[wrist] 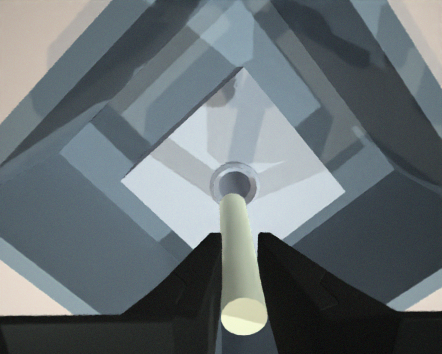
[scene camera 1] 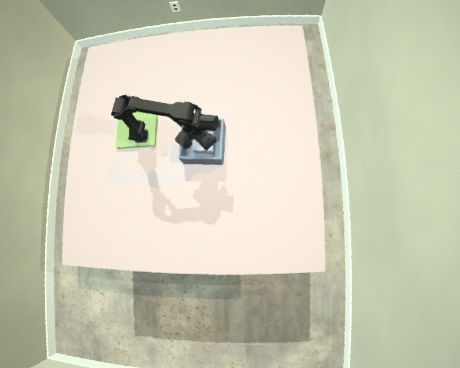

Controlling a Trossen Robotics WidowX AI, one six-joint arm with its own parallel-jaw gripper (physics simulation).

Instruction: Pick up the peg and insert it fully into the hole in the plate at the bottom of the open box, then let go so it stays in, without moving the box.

Scene:
blue-grey box: wrist 354, 87; scene camera 1 186, 156
pale yellow-green peg: wrist 243, 309; not seen in scene camera 1 (hidden by the gripper)

